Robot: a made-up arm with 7 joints. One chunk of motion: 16 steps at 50 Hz.
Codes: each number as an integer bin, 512 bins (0 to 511) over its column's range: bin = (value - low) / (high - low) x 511, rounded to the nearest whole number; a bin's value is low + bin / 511 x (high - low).
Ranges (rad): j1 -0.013..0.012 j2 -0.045..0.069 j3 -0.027..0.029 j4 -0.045..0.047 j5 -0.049..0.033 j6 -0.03..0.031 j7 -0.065..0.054
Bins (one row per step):
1: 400 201 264 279 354 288 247
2: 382 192 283 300 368 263 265
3: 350 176 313 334 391 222 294
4: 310 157 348 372 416 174 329
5: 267 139 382 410 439 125 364
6: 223 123 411 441 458 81 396
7: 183 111 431 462 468 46 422
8: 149 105 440 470 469 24 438
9: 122 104 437 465 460 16 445
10: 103 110 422 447 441 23 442
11: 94 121 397 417 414 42 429
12: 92 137 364 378 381 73 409
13: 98 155 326 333 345 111 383
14: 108 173 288 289 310 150 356
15: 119 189 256 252 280 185 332
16: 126 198 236 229 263 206 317
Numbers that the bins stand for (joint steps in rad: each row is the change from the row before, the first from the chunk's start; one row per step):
1: 0.00657 -0.00016 0.00193 0.00523 0.00781 0.00438 -0.00748
2: 0.00569 -0.00217 0.00401 0.00901 0.01005 0.00140 -0.00329
3: 0.00412 -0.00574 0.00730 0.01513 0.01374 -0.00350 0.00347
4: 0.00217 -0.00997 0.01114 0.02197 0.01776 -0.00923 0.01162
5: 0.00006 -0.01399 0.01486 0.02882 0.02145 -0.01508 0.01977
6: -0.00209 -0.01756 0.01804 0.03440 0.02450 -0.02033 0.02722
7: -0.00405 -0.02024 0.02023 0.03818 0.02610 -0.02451 0.03327
8: -0.00571 -0.02158 0.02122 0.03962 0.02626 -0.02714 0.03700
9: -0.00703 -0.02180 0.02089 0.03872 0.02482 -0.02809 0.03863
10: -0.00796 -0.02046 0.01925 0.03548 0.02177 -0.02725 0.03793
11: -0.00840 -0.01801 0.01651 0.03008 0.01743 -0.02499 0.03490
12: -0.00850 -0.01444 0.01289 0.02305 0.01214 -0.02129 0.03025
13: -0.00821 -0.01042 0.00873 0.01495 0.00636 -0.01675 0.02419
14: -0.00772 -0.00641 0.00456 0.00703 0.00075 -0.01209 0.01790
15: -0.00718 -0.00284 0.00105 0.00037 -0.00407 -0.00792 0.01232
16: -0.00684 -0.00083 -0.00114 -0.00377 -0.00680 -0.00541 0.00882

